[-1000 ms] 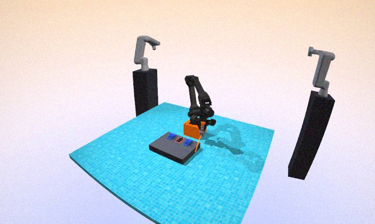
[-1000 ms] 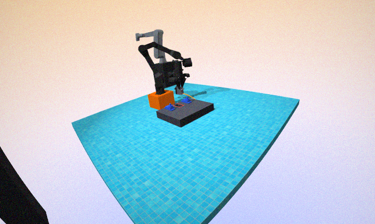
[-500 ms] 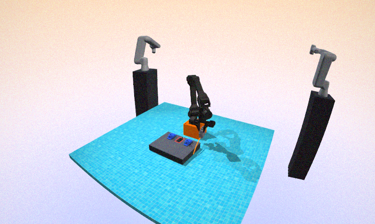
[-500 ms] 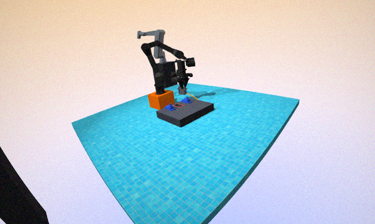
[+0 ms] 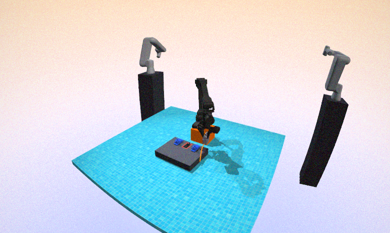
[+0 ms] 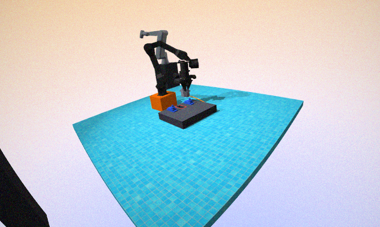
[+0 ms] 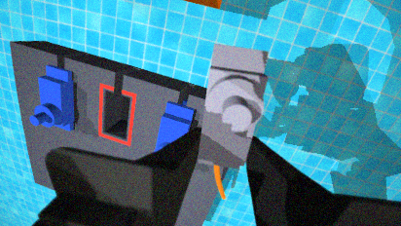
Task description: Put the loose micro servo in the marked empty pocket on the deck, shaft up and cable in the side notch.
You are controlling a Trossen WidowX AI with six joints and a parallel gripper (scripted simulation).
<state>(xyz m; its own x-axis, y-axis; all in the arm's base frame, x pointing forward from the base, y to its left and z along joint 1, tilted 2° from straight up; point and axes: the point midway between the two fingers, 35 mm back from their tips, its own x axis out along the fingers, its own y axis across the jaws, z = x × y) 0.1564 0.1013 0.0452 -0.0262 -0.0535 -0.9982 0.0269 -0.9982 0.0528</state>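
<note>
My gripper tip is now 15 cm short of the dark grey deck, 14 cm to the left of it and 10 cm above it.
</note>
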